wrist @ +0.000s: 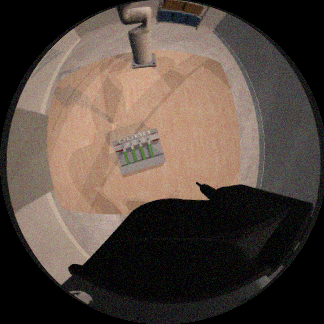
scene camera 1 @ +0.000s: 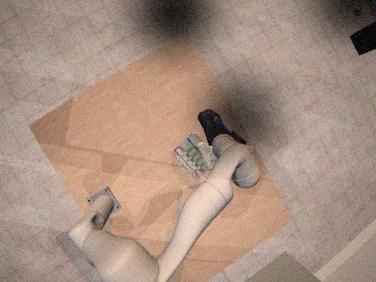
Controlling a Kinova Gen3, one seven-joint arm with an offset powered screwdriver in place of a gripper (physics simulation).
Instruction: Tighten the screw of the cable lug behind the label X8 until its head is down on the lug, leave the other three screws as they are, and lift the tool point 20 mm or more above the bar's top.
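Places are measured from the arm's base along level axes (x ahead, y left, z up), in metres.
Pixels of known places: end effector, tool point: (wrist: 196,182) (scene camera 1: 200,112); arm's base, origin of the base link: (wrist: 142,59) (scene camera 1: 104,204).
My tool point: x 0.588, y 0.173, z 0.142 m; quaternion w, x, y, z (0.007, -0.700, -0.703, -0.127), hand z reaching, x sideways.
Observation:
Ahead of a thing's pixels: the offset from my tool point to its middle. Level surfaces: height alone.
The terminal block {dz -0.129, dx -0.096, dy -0.178 m} (scene camera 1: 192,138) (wrist: 144,166) lies on the wooden table top, with several green cables (scene camera 1: 198,157) (wrist: 134,155) side by side. Their lugs and screw heads are too small and blurred to judge. A row of pale labels {dz -0.111, dx -0.152, dy -0.192 m} (scene camera 1: 186,166) (wrist: 135,136) runs along one edge; the lettering cannot be read, so X8 cannot be told apart. My screwdriver (scene camera 1: 212,126) (wrist: 198,184) is a dark tool. In the wrist view its thin tip is to the lower right of the block, apart from it in the picture. In the scene view the tip is hidden. It has no fingers to judge.
The wooden table top {dz -0.154 m} (scene camera 1: 130,95) (wrist: 200,120) carries the block. The arm's base plate (scene camera 1: 114,200) (wrist: 144,64) is at one side of it. My pale arm (scene camera 1: 192,217) reaches past the block. A shelf with brown and blue bins (wrist: 179,18) stands beyond the base.

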